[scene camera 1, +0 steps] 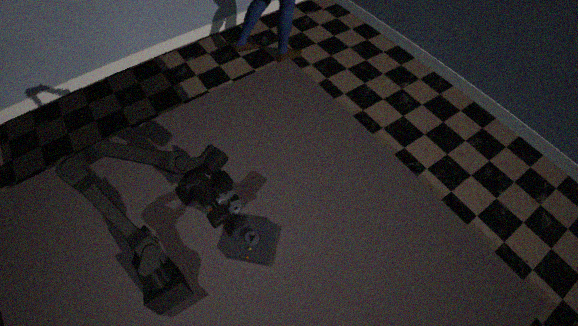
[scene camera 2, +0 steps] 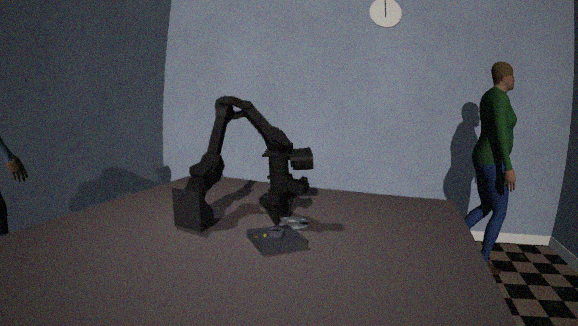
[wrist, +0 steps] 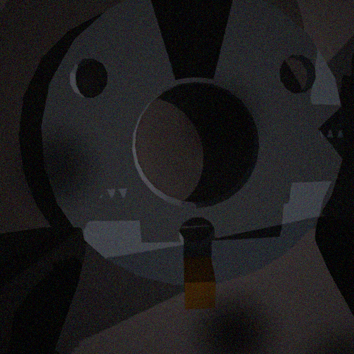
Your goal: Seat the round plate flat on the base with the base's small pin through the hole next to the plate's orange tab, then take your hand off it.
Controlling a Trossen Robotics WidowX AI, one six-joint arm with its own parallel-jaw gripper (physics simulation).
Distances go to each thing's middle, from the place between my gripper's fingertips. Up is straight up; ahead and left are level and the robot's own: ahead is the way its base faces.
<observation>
I see my gripper 30 mm short of the round grey plate [wrist: 88, 144] and 10 mm to the right of it.
</observation>
